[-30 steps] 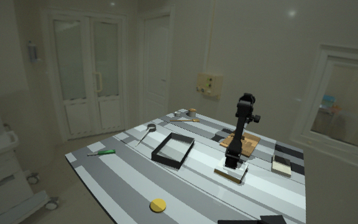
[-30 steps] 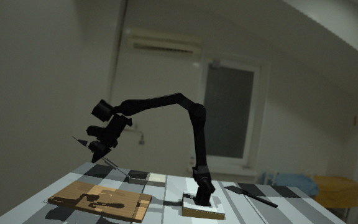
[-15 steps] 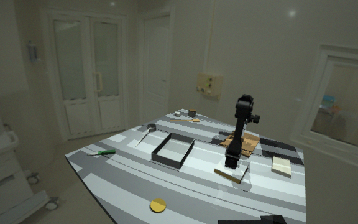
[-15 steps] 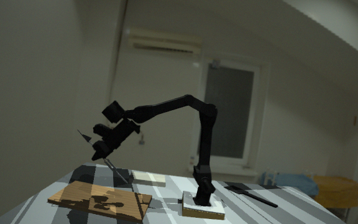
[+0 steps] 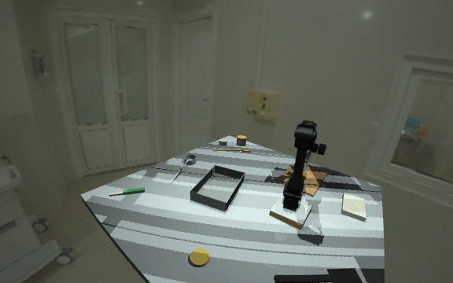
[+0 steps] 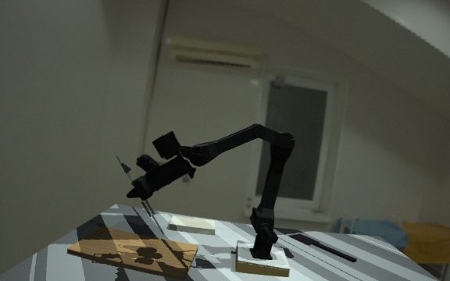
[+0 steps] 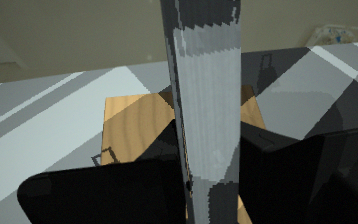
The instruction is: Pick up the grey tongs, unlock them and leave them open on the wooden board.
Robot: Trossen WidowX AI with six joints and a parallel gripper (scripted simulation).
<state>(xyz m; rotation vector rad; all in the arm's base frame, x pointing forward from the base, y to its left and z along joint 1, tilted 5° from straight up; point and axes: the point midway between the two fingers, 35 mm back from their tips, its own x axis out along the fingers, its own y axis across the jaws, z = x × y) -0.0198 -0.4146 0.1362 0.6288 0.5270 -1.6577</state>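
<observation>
Right now the wooden board is 40 mm to the left of my gripper tip and 170 mm below it. The rest, counted from my gripper tip: roasting tin (400 mm ahead, 460 mm to the left, 150 mm below); then jar (580 mm ahead, 210 mm to the right, 150 mm below); then pale block (300 mm behind, 220 mm to the left, 170 mm below).
</observation>
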